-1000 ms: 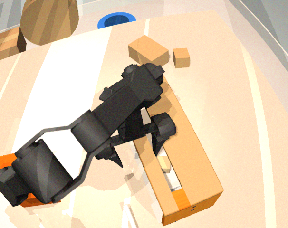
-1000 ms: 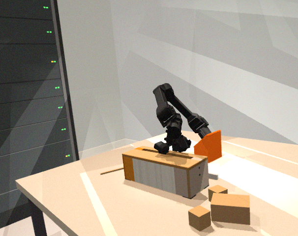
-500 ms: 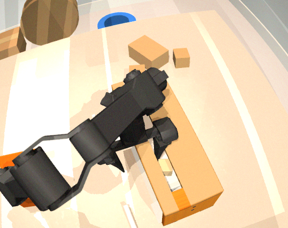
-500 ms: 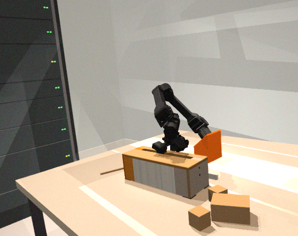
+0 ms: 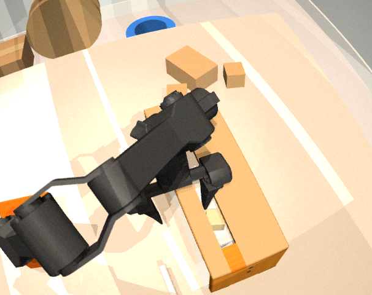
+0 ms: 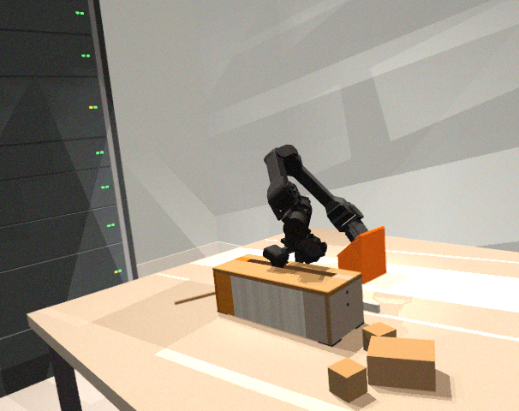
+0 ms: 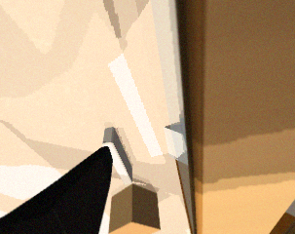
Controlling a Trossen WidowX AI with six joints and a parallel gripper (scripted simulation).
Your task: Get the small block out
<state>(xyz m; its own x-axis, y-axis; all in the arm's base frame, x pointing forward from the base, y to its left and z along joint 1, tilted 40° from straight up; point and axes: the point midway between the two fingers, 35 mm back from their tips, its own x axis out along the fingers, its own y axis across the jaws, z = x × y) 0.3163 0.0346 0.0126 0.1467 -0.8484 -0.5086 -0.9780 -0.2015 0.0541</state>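
Now: the tan block 6 cm ahead of my gripper tip and 2 cm to the right of it. The rest, counted from my gripper tip: long wooden box: 5 cm to the left, 3 cm below, 2 cm ahead; thin wooden stick: 25 cm to the right, 14 cm ahead, 8 cm below.
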